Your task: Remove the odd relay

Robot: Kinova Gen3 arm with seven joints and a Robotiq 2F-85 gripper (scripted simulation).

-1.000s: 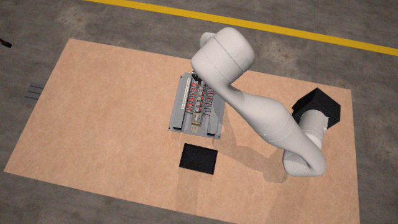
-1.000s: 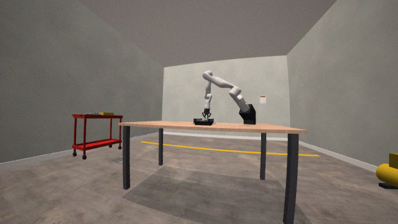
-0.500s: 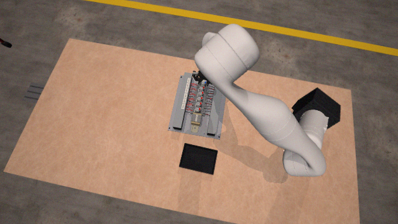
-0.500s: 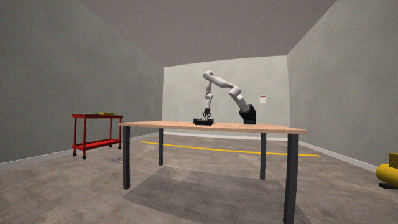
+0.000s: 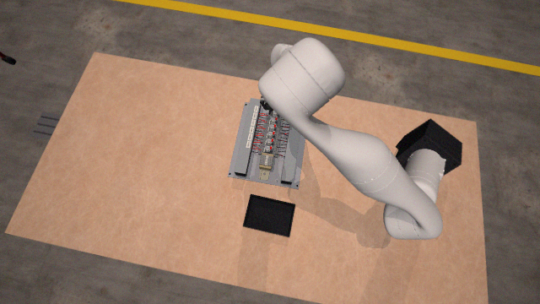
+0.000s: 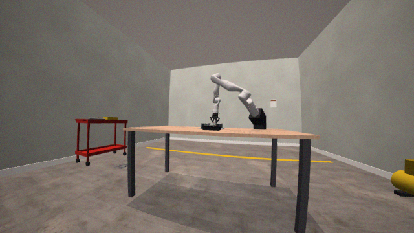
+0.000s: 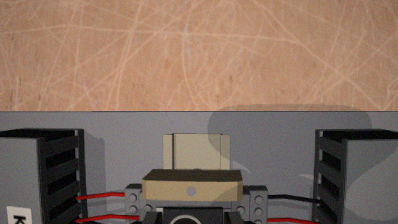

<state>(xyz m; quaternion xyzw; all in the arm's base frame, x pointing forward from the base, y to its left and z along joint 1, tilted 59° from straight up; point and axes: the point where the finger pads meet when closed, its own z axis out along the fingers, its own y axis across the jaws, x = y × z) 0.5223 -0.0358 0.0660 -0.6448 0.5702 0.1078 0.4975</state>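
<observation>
Right now the dark relay is 1 cm below my hand. The rest, counted from my hand: grey relay panel 3 cm behind, 10 cm to the left, 3 cm below; black parts tray 17 cm behind, 34 cm to the left, 4 cm below.
</observation>
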